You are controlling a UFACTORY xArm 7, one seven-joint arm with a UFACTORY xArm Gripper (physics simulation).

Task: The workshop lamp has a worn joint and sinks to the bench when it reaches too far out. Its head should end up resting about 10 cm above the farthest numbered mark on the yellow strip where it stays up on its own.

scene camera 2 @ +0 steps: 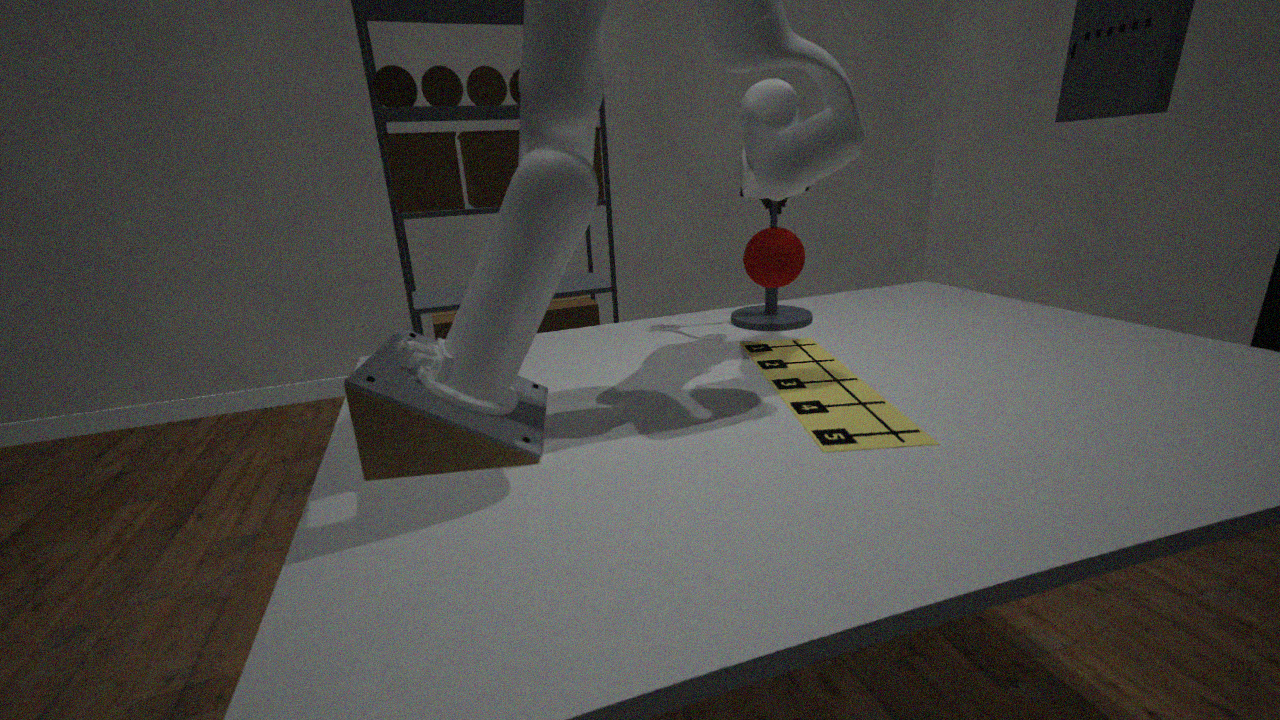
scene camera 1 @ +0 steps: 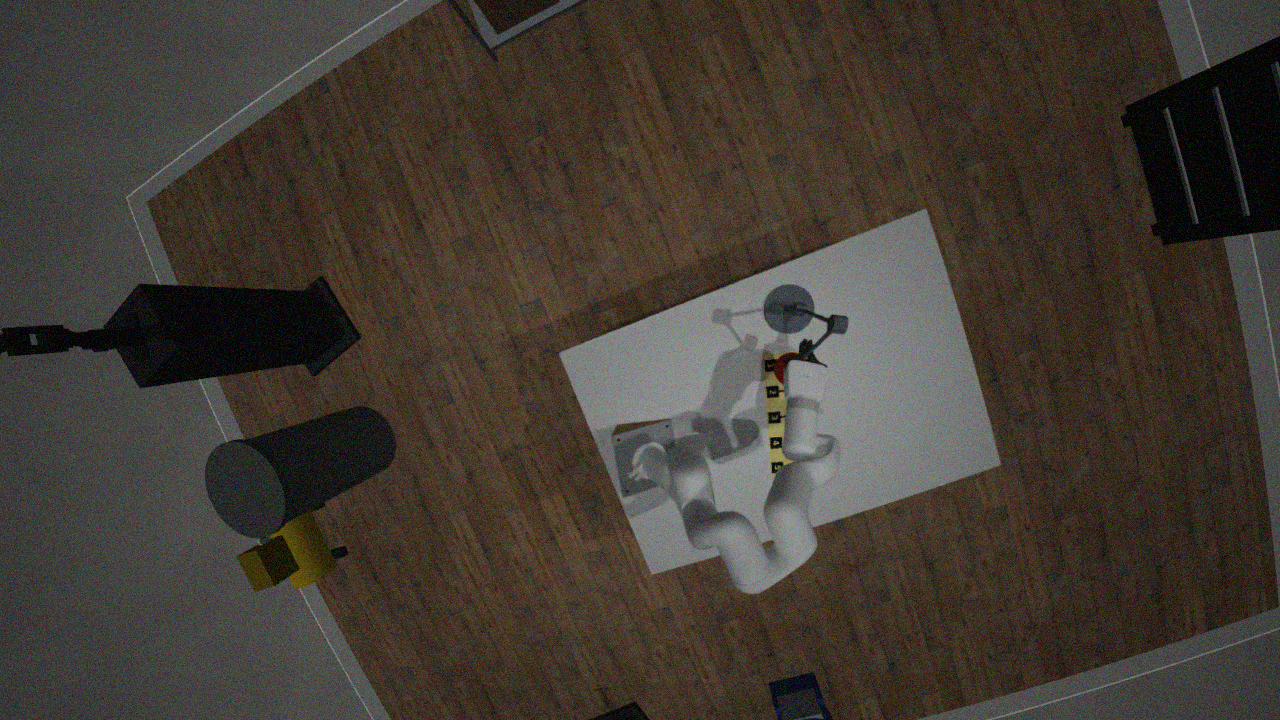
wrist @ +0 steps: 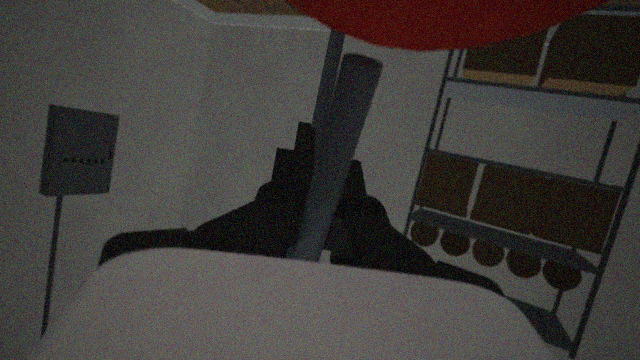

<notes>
In view: the gripper (scene camera 1: 806,341) and a red ball head (scene camera 2: 774,257).
The gripper shows as well in the wrist view (wrist: 316,153).
</notes>
